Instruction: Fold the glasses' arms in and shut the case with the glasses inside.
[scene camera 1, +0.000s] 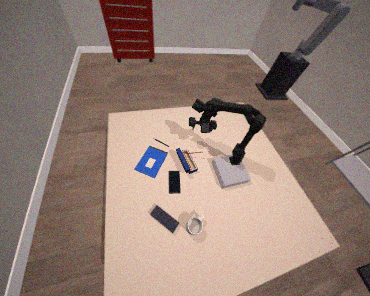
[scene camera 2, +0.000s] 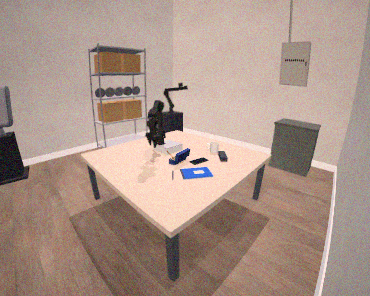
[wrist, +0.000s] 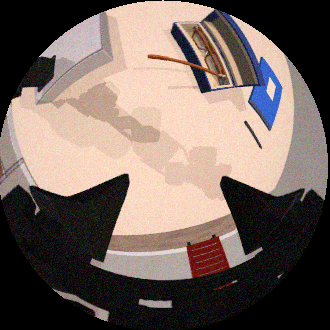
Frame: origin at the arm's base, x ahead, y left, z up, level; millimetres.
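Where they show: gripper, fingertip midpoint: (scene camera 1: 199, 130) (scene camera 2: 152, 146) (wrist: 177, 179); arm's base, link origin: (scene camera 1: 234, 160) (scene camera 2: 160, 143).
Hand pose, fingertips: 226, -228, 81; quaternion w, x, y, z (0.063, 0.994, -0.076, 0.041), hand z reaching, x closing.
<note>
Things, the pixels of their top centre, and the offset from my fingertips, as dx, dy, dz. "*": a spot on its surface instead.
- open blue glasses case, surface spot: (wrist: 233, 45) (scene camera 1: 182, 161) (scene camera 2: 183, 155) * +145, +197, -78
- blue booklet, top centre: (wrist: 269, 92) (scene camera 1: 151, 160) (scene camera 2: 196, 172) +343, +141, -132
- pen, top centre: (wrist: 256, 137) (scene camera 2: 172, 174) (scene camera 1: 161, 142) +269, -10, -131
- black phone, top centre: (scene camera 1: 174, 181) (scene camera 2: 199, 160) +207, +308, -132
- dark slab, top centre: (scene camera 1: 164, 218) (scene camera 2: 222, 154) +289, +518, -105
- white mug, surface spot: (scene camera 1: 189, 228) * +158, +586, -132
The open blue glasses case (scene camera 1: 180, 161) (scene camera 2: 183, 155) (wrist: 233, 45) stands on the table, its lid raised on the side toward the blue booklet. The glasses lie in its cream-lined tray. One of their thin brown arms (scene camera 1: 196, 152) (wrist: 175, 61) sticks out across the tray's edge over the table. The other arm seems to lie along the frame inside the case, but its exact fold is hard to tell. My gripper (scene camera 1: 202, 126) (scene camera 2: 155, 144) (wrist: 177, 179) is open and empty. It hangs above the table, apart from the case, on the side toward the red cabinet.
A grey block (scene camera 1: 231, 175) (wrist: 75, 47) sits by my arm's base. The blue booklet (scene camera 1: 145, 165) (scene camera 2: 190, 174) (wrist: 261, 102), a pen (scene camera 1: 161, 142) (scene camera 2: 173, 175) (wrist: 253, 135), a black phone (scene camera 1: 174, 182) (scene camera 2: 199, 161), a dark slab (scene camera 1: 164, 218) (scene camera 2: 223, 156) and a white mug (scene camera 1: 189, 228) (scene camera 2: 214, 148) lie or stand around the case.
</note>
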